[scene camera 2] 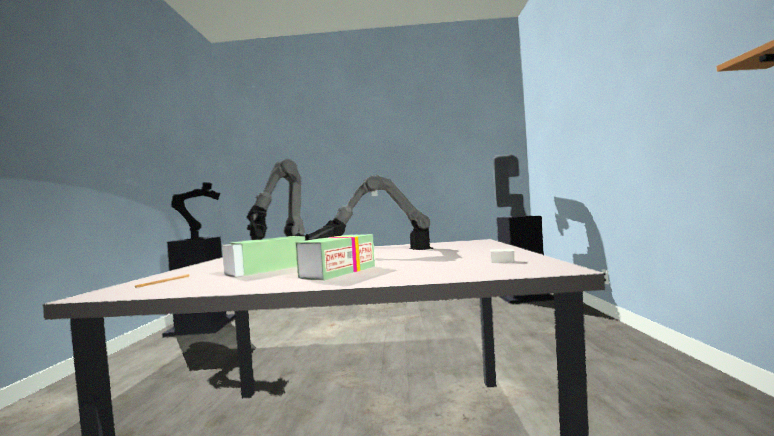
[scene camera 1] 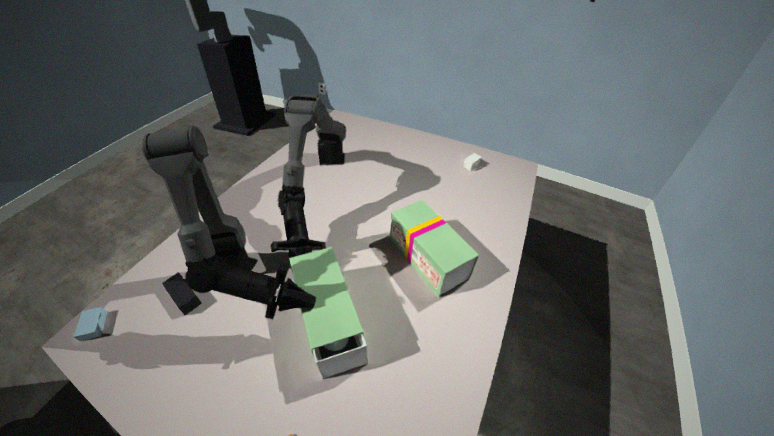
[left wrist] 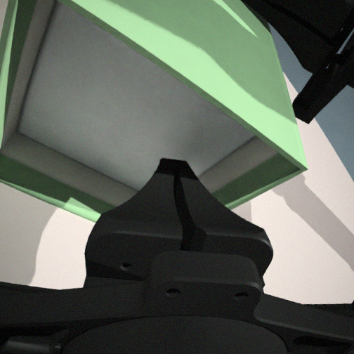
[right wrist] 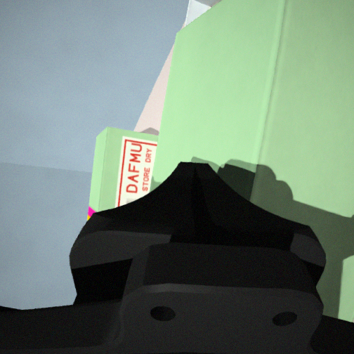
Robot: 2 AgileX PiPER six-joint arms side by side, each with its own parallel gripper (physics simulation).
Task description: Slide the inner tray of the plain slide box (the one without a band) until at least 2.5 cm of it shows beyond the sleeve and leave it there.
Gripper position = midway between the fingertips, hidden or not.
In view: the left gripper (left wrist: 171, 175), the right gripper (scene camera 1: 314, 302), a light blue block (scene camera 1: 91, 323), a black block (scene camera 1: 183, 296) and an inner tray (scene camera 1: 346, 354).
The inner tray is seen too in the left wrist view (left wrist: 92, 98). The right gripper also shows in the right wrist view (right wrist: 192, 181). The left wrist view does not show the light blue block: it is out of frame. The right wrist view does not show the light blue block: it is out of frame.
